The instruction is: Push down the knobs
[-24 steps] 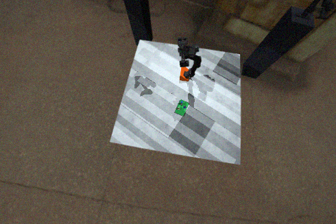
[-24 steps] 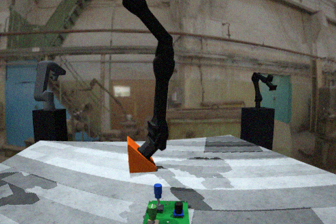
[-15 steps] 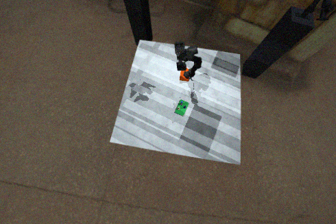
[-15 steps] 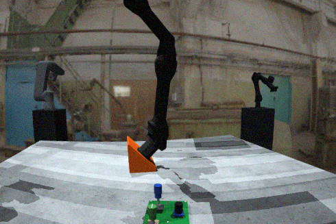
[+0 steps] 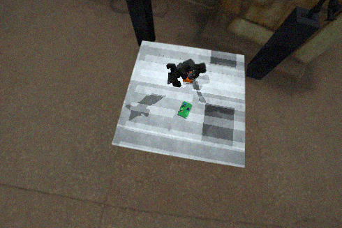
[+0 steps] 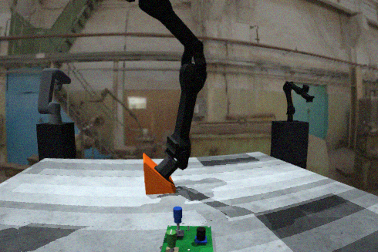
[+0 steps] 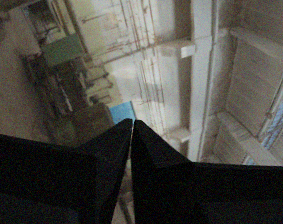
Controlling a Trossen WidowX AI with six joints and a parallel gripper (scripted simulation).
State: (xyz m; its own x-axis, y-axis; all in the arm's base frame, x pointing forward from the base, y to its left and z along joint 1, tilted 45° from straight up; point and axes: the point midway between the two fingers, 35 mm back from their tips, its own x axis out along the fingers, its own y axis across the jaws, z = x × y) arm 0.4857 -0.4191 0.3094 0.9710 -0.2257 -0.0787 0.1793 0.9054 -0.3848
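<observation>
The blue knob lies 10 cm behind my gripper tip, 14 cm to the left of it and 58 cm below it. Also, from my gripper tip: green knob: 4 cm behind, 13 cm to the left, 59 cm below.
</observation>
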